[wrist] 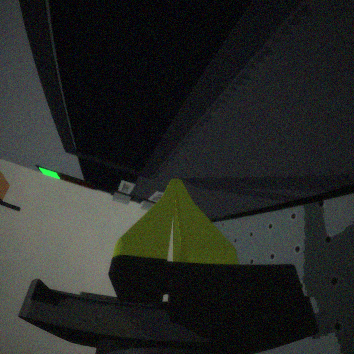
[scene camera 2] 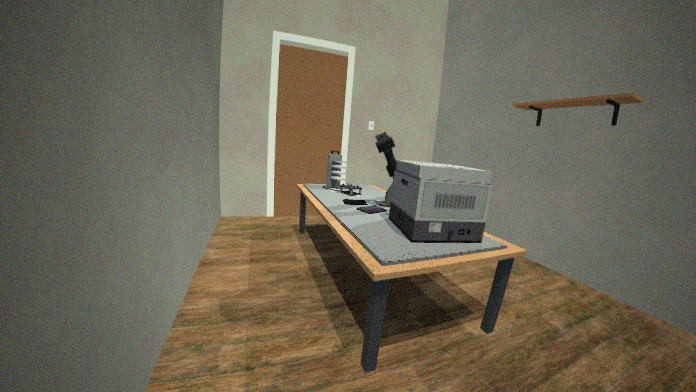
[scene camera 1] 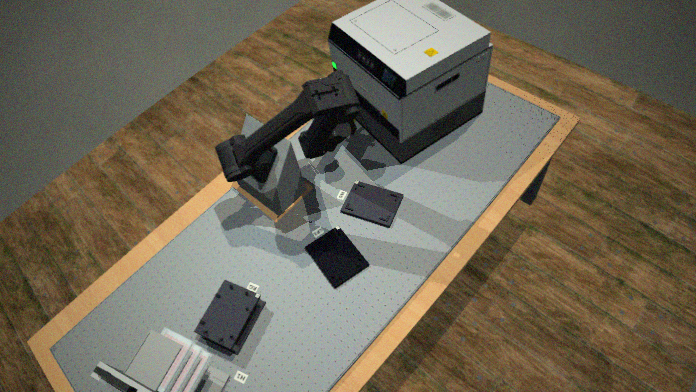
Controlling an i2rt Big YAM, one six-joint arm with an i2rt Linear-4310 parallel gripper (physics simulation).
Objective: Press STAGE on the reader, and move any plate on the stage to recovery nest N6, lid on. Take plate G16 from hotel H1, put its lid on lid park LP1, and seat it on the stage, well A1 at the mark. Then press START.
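Frame: origin at the arm's base, x right, y ahead, z up, level; centimetres.
Where they show: gripper, between the fingertips: point(wrist: 175, 184); arm's base, origin of its link: point(scene camera 1: 262, 159).
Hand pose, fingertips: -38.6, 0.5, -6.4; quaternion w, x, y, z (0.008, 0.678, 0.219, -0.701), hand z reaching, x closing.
Each offset is from my fingertips to the centre of the thing, as dx, dy, dz. "*": to the spot under its first point.
The reader @(-16.5, +10.8, +8.8) point(scene camera 1: 445, 107) point(scene camera 2: 452, 200) stands at one end of the table. In the wrist view its front is very dark, with a lit green light @(* -1.9, -9.2, +11.2) point(wrist: 49, 173) and two small pale square keys, one key @(* -1.3, -5.4, +2.9) point(wrist: 126, 187) farther left and another key point(wrist: 156, 196) beside the fingertips; their lettering is unreadable. My gripper point(wrist: 175, 184) is shut and empty, its yellow-green tips close to the keys; contact cannot be told. No plate on a stage shows. Hotel H1 @(* +93.3, +35.9, +6.9) point(scene camera 2: 334, 172), with its label @(* +84.6, +39.1, -8.6) point(scene camera 1: 241, 377), holds pale plates. A black pad @(* +43.3, +33.6, -7.7) point(scene camera 1: 336, 257) lies beside a label resembling LP1.
A dark pad @(* +23.1, +29.3, -7.4) point(scene camera 1: 372, 204) lies nearer the reader, its label hard to read. A raised dark nest @(+76.1, +25.2, -4.8) point(scene camera 1: 227, 315) stands between the black pad and the hotel, its label also unclear. The arm's grey wedge-shaped base point(scene camera 1: 287, 177) stands at the table's long edge.
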